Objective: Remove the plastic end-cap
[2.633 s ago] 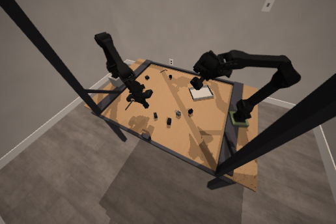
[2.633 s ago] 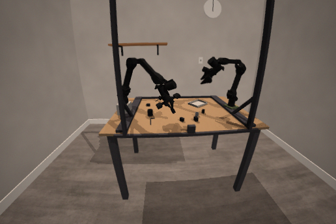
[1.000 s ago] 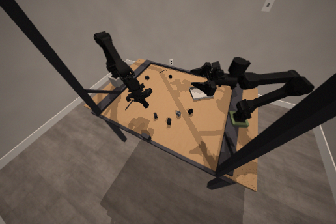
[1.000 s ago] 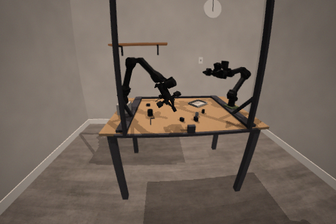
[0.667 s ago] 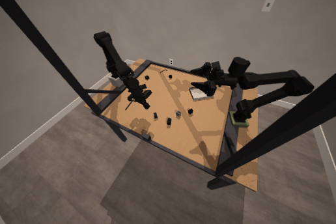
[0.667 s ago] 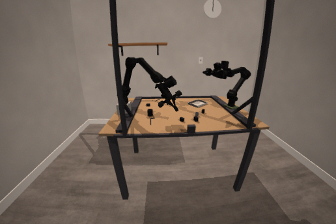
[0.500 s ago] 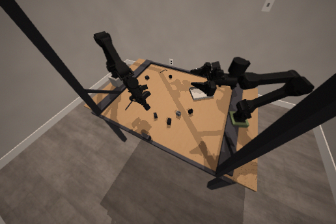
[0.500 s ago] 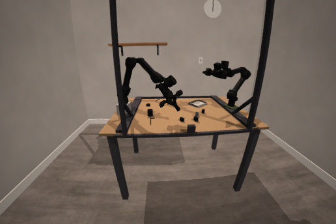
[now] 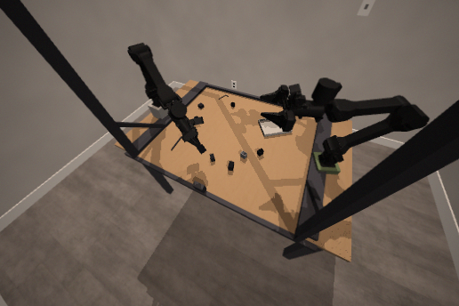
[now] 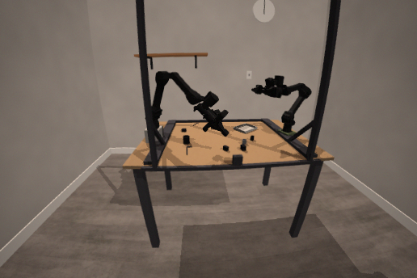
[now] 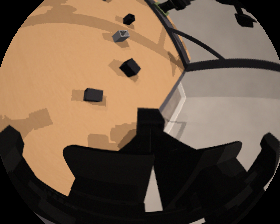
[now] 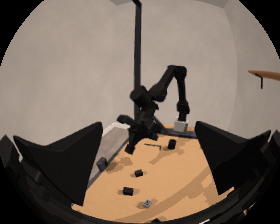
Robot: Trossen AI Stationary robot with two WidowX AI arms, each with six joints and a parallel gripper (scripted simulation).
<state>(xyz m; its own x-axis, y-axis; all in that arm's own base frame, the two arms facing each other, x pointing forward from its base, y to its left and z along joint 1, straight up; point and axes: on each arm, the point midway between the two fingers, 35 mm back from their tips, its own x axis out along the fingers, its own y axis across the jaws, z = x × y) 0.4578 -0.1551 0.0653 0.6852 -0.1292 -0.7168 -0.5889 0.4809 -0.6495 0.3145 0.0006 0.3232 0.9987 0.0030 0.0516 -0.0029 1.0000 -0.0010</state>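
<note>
Right now the plastic end-cap is 130 mm behind my right hand, 250 mm to the left of it and 220 mm below it. From my right hand the other things lie so: metal parts tray: 260 mm ahead, 10 mm to the right, 350 mm below; cylinder: 40 mm ahead, 470 mm to the left, 330 mm below.
</note>
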